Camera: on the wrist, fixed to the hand. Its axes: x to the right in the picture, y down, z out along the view.
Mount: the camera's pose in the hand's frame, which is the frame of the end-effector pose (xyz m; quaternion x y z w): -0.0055 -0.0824 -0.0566 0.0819 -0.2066 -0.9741 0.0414
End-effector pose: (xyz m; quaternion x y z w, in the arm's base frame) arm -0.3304 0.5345 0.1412 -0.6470 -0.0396 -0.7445 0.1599
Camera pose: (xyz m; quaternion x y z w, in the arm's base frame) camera -0.4074 0.5984 0.1390 0.1289 0.7259 0.0497 0.6738
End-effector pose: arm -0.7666 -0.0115 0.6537 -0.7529 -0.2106 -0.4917 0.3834
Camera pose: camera -0.8589 -0.0047 0.6918 -0.1038 0.8616 0.2210 0.4450
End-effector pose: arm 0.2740 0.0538 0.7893 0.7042 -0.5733 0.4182 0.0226
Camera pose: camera 0.3103 0.1152 0.8596 0.6759 0.6918 -0.1032 0.2322
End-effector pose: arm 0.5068 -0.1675 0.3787 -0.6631 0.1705 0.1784 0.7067
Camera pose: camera 0.5411 -0.2288 0.4500 -0.0988 -0.7703 -0.5580 0.2926
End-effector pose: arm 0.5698 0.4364 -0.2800 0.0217 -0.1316 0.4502 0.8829
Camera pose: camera 0.6447 0.3920 -0.3294 0.2944 -0.1298 -0.8351 0.4461
